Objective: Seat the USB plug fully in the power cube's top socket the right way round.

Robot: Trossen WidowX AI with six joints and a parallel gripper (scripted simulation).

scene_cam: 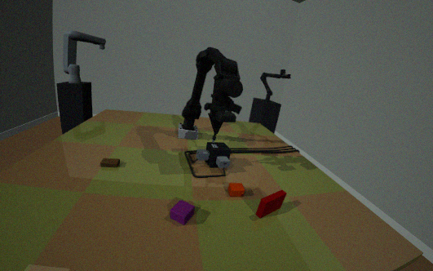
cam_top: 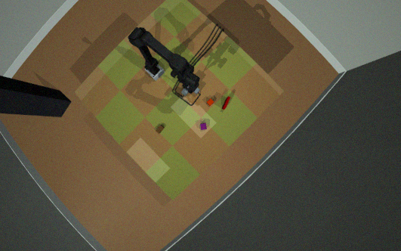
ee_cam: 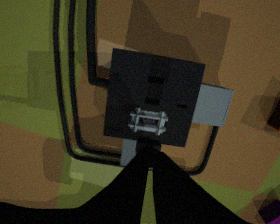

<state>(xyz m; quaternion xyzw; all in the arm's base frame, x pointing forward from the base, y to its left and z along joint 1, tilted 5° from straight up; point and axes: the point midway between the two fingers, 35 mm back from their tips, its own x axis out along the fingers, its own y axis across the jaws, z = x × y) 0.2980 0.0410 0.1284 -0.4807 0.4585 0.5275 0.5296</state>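
The metal USB plug lies 2 cm below my gripper tip. Round my gripper tip: purple block (28 cm ahead, 16 cm to the right, 12 cm below); orange block (20 cm ahead, 12 cm below, 2 cm to the left); red block (30 cm ahead, 10 cm below, 9 cm to the left).
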